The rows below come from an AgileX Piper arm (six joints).
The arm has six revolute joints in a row. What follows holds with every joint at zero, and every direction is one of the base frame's. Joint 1 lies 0.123 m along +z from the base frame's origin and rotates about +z. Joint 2 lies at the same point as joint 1 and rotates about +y. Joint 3 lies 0.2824 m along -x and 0.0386 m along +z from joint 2 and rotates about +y. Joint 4 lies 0.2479 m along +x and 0.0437 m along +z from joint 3 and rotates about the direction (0.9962, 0, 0.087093). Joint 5 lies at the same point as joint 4 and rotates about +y. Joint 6 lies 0.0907 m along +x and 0.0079 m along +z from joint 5 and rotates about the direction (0.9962, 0, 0.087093). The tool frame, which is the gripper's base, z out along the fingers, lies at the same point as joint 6; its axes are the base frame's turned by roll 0, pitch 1.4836 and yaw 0 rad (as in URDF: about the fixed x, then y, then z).
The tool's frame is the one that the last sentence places.
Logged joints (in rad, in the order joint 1, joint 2, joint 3, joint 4, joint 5, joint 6), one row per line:
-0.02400, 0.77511, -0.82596, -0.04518, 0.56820, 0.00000
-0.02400, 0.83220, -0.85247, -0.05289, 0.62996, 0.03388
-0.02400, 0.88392, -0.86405, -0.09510, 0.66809, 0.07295
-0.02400, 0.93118, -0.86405, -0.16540, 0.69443, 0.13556
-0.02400, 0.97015, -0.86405, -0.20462, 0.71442, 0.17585
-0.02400, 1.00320, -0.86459, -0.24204, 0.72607, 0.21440
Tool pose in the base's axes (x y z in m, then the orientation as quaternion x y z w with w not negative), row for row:
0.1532, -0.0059, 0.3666, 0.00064, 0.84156, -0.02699, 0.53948
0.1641, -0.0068, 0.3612, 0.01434, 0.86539, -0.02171, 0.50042
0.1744, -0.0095, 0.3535, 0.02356, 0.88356, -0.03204, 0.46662
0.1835, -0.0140, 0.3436, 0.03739, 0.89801, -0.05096, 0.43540
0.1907, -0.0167, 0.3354, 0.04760, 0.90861, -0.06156, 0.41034
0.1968, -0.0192, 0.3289, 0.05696, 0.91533, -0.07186, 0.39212
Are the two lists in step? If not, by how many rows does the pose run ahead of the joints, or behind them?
They are in step.
